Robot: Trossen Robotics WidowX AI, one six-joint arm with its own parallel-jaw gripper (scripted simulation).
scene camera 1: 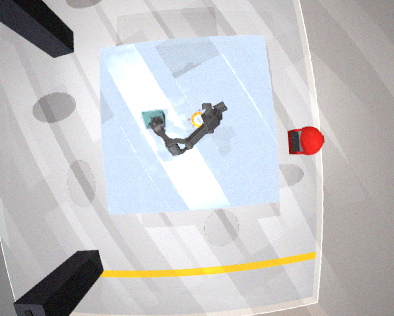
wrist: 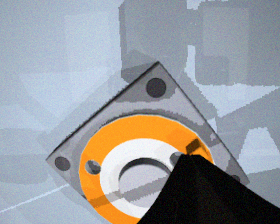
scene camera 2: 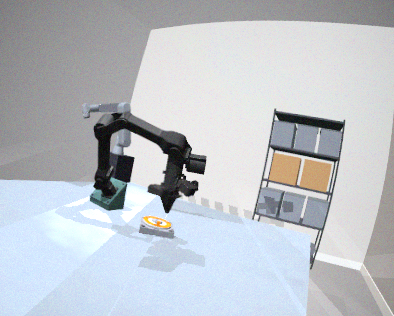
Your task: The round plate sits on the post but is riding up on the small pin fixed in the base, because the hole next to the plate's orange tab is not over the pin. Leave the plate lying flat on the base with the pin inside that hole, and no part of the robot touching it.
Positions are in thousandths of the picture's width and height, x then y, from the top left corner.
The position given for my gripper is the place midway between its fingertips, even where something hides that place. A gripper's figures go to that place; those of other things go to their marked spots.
Labels:
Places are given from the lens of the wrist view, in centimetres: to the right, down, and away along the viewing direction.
my gripper (wrist: 677, 730): 2, 2, 10
grey square base (wrist: 555, 404): 1, -2, 15

